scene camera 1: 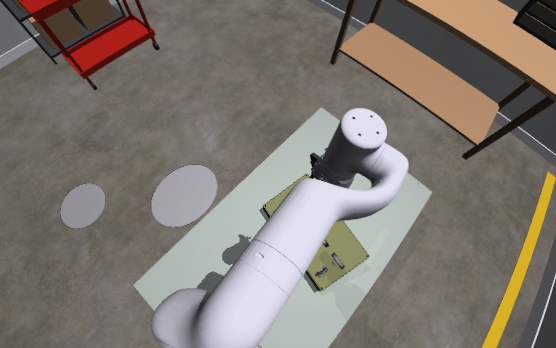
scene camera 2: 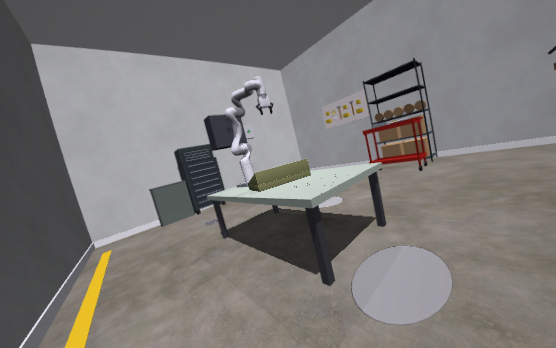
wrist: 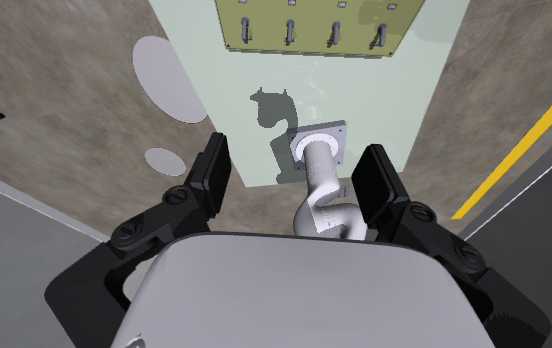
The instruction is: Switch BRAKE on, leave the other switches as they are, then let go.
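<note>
An olive switch panel stands on the pale green table. In the wrist view several grey toggle levers show in a row along its near edge, among them a leftmost lever and a rightmost lever. The name labels are out of view there, so I cannot tell which lever is BRAKE. In scene camera 1 the arm hides the panel's middle. My gripper is open and empty, high above the table and apart from the panel.
The arm's base plate is fixed on the table beside the panel. A wooden workbench stands at the upper right of scene camera 1. A red cart and a black shelf rack stand away from the table.
</note>
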